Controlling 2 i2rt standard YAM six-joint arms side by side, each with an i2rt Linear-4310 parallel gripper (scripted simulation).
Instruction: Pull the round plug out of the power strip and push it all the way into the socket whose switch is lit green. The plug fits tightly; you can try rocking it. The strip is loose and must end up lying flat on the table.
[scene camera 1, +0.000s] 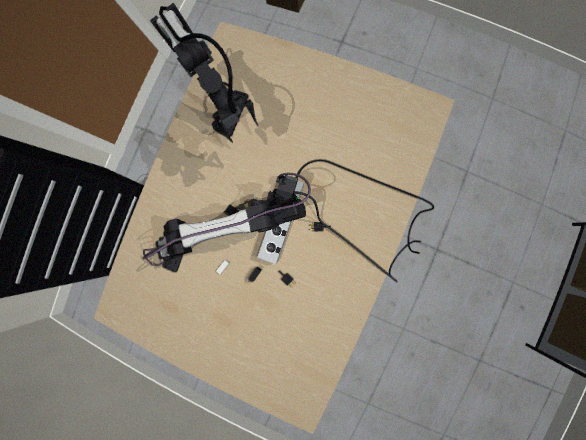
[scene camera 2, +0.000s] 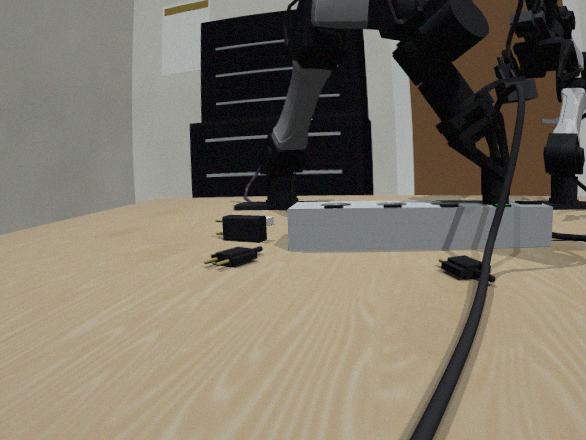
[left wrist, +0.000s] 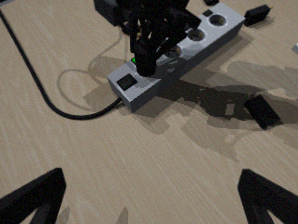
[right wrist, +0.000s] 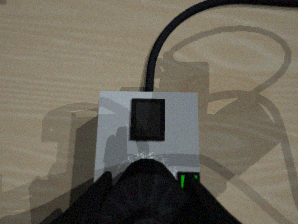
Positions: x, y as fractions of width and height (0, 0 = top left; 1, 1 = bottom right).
I see my left gripper (scene camera 2: 0.91, 0.19), my right gripper (scene camera 2: 0.86, 0.40), a black round plug (scene camera 2: 0.84, 0.42), a flat black plug (scene camera 2: 0.79, 0.61), a black adapter (scene camera 2: 0.43, 0.52) and a flat black plug (scene camera 2: 0.41, 0.58).
My left gripper also shows in the left wrist view (left wrist: 0.51, 0.79). My right gripper is seen too in the left wrist view (left wrist: 0.47, 0.27) and in the right wrist view (right wrist: 0.50, 0.81). The right wrist view does not show the black adapter: it is out of frame.
